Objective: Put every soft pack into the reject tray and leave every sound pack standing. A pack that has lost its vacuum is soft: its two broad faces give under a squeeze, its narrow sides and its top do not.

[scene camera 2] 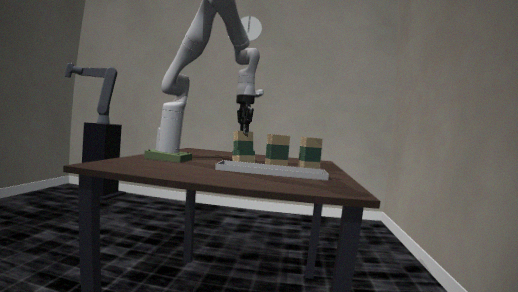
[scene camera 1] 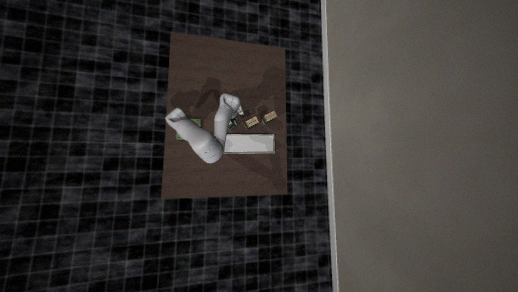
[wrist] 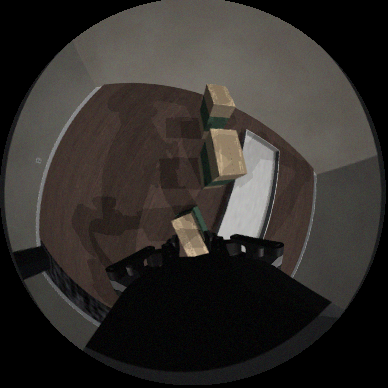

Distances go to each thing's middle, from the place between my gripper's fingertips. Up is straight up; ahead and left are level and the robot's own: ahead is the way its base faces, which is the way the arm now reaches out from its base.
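Position of my gripper relative to the reject tray (scene camera 2: 276, 170): 12 cm above it, 14 cm to the left of it, 15 cm short of it.
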